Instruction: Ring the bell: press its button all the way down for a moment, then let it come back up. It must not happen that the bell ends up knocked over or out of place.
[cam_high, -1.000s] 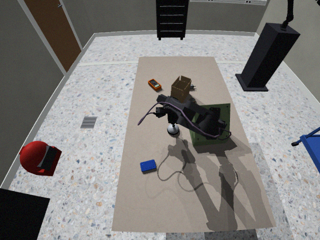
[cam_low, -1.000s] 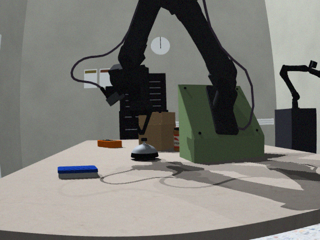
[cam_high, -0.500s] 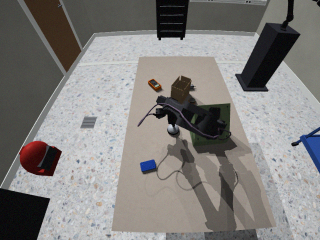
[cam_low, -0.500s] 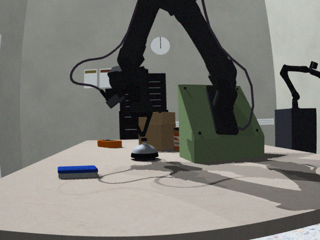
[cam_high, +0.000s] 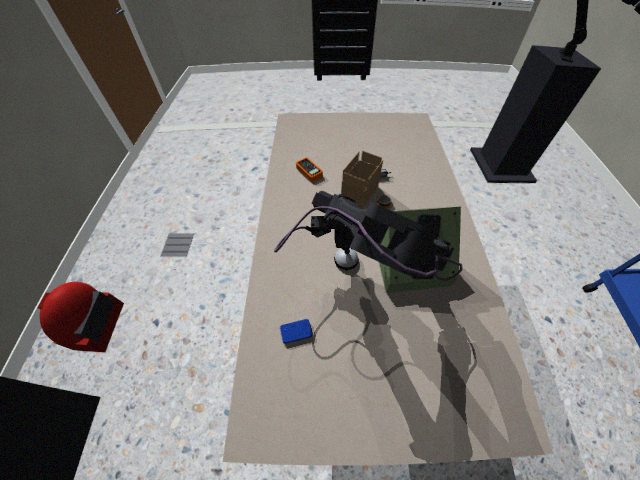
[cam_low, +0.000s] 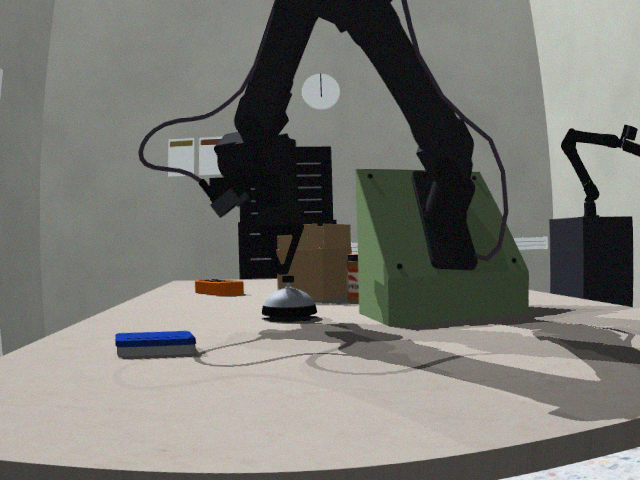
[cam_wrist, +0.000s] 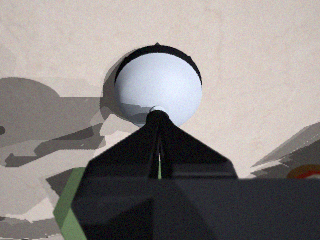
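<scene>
Now: hand 2 cm above the bell button and 1 cm past it. Also, from my hand: bell (4 cm below, 1 cm behind); then blue block (25 cm to the left, 16 cm ahead, 6 cm below); then can (21 cm to the right, 16 cm behind, 3 cm below).
</scene>
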